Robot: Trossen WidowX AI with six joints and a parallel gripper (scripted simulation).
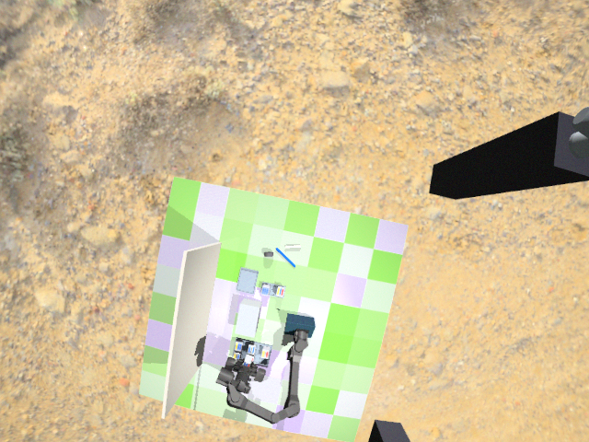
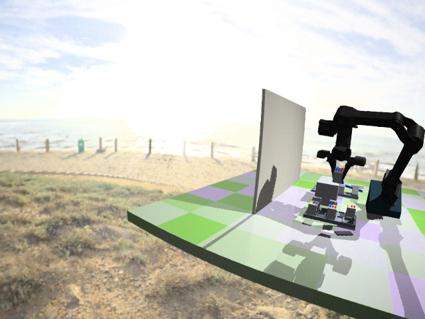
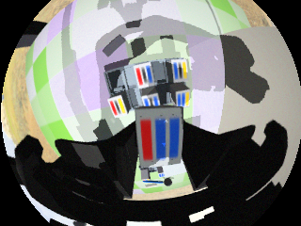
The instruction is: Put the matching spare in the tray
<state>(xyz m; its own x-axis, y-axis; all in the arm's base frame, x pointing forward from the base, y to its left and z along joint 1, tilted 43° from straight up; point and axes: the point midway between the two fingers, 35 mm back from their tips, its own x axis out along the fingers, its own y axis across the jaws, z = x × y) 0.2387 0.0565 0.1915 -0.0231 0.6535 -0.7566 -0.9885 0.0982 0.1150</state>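
My gripper tip is now 100 mm short of the tray, 360 mm to the left of it and 140 mm above it. Round my gripper tip: spare: 30 mm above; then mounted unit: 50 mm ahead, 170 mm to the right, 90 mm below; then tall wall panel: 270 mm ahead, 180 mm to the right, 80 mm above.
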